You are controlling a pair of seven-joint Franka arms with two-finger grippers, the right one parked.
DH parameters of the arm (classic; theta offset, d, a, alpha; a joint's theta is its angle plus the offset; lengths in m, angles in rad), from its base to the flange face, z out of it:
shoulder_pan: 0 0.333 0 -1.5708
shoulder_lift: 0 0 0 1.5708
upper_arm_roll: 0 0.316 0.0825 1.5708
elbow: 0 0 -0.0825 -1.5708
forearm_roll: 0 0.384 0 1.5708
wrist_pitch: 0 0 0.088 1.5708
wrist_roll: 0 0.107 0 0
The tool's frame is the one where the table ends.
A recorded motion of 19 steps. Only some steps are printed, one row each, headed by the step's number.
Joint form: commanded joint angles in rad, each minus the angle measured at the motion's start. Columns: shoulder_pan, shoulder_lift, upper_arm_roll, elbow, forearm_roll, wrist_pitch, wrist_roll.
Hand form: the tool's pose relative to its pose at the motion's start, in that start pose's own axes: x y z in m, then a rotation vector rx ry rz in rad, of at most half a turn. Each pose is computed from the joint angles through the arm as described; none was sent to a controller.
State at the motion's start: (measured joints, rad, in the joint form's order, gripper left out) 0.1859 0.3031 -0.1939 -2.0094 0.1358 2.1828 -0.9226
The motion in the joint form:
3: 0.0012 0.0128 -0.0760 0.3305 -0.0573 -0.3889 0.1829
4: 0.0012 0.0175 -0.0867 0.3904 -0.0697 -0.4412 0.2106
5: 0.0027 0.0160 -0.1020 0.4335 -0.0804 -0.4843 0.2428
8: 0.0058 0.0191 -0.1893 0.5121 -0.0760 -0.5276 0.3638
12: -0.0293 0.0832 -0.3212 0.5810 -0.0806 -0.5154 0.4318
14: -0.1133 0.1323 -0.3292 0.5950 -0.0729 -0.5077 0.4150
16: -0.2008 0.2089 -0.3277 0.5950 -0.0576 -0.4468 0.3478
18: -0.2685 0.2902 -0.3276 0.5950 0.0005 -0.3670 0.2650
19: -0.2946 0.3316 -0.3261 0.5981 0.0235 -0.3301 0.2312
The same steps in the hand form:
3: -0.0041 0.0370 -0.1170 0.0130 -0.0821 0.2021
4: -0.0054 0.0415 -0.1390 -0.0005 -0.0901 0.2333
5: -0.0105 0.0449 -0.1578 -0.0123 -0.0972 0.2745
8: -0.0434 0.0701 -0.1961 -0.0545 -0.0748 0.4729
12: -0.1115 0.1279 -0.2059 -0.1218 -0.0866 0.6958
14: -0.1570 0.1610 -0.1865 -0.1064 -0.1115 0.7681
16: -0.1997 0.1982 -0.1462 -0.0978 -0.1322 0.7823
18: -0.2313 0.2286 -0.1024 -0.0812 -0.1115 0.7711
19: -0.2430 0.2411 -0.0804 -0.0777 -0.1068 0.7640

